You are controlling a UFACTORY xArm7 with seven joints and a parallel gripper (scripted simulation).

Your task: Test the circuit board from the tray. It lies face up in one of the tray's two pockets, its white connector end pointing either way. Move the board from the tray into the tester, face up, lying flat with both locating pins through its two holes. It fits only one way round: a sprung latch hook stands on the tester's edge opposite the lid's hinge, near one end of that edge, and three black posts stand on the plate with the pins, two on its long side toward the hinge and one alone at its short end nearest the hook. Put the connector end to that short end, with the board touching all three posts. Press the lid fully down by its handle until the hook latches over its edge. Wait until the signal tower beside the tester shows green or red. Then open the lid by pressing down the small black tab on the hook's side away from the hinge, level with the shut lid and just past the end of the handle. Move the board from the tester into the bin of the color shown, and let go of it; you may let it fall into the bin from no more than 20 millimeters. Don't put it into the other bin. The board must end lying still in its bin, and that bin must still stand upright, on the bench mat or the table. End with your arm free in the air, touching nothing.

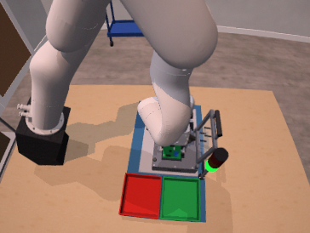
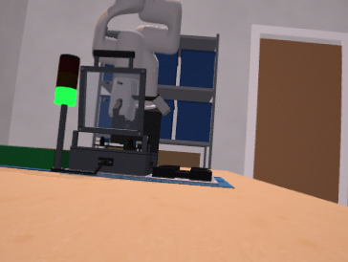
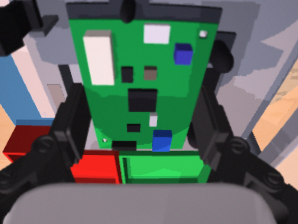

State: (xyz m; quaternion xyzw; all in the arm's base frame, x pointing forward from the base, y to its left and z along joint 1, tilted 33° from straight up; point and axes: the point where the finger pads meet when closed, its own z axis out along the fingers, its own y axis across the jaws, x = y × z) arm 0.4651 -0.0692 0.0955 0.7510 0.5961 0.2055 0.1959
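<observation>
Now: the tester's plate 10 mm ahead of my hand and 20 mm below it. Round my hand: tester's clear lid (110 mm ahead, 30 mm to the right, 100 mm above); latch hook (50 mm behind, 70 mm to the left); green circuit board (10 mm below).
</observation>
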